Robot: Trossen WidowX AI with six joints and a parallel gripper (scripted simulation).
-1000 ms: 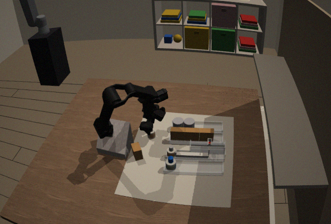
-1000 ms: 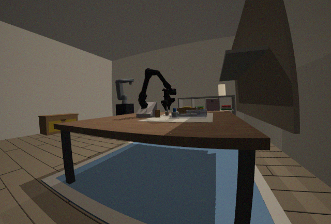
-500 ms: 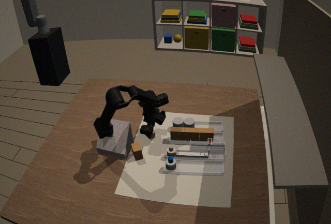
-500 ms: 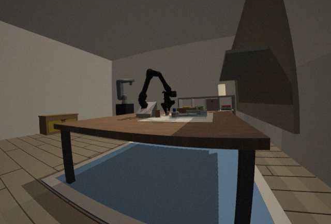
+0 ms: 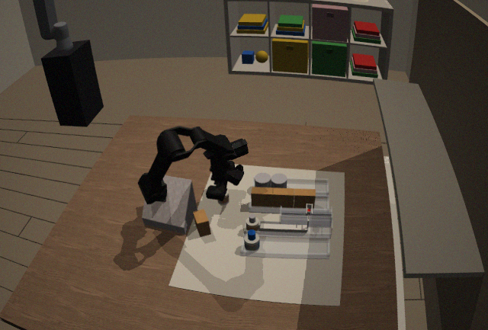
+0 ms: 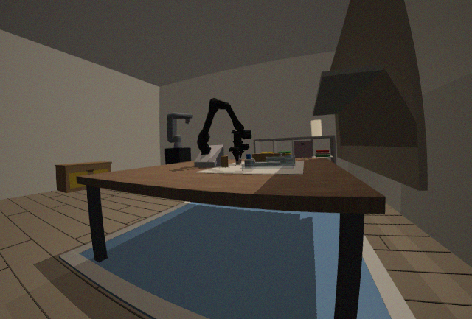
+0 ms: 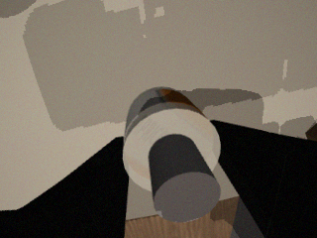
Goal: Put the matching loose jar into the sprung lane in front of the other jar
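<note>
My gripper tip is 21 cm to the left of the blue-lidded jar, 14 cm short of it and 2 cm below it. Round my gripper tip: orange box 15 cm to the right, 4 cm behind, 1 cm above; then clear sprung lane 28 cm ahead, 10 cm to the right, 1 cm below.
</note>
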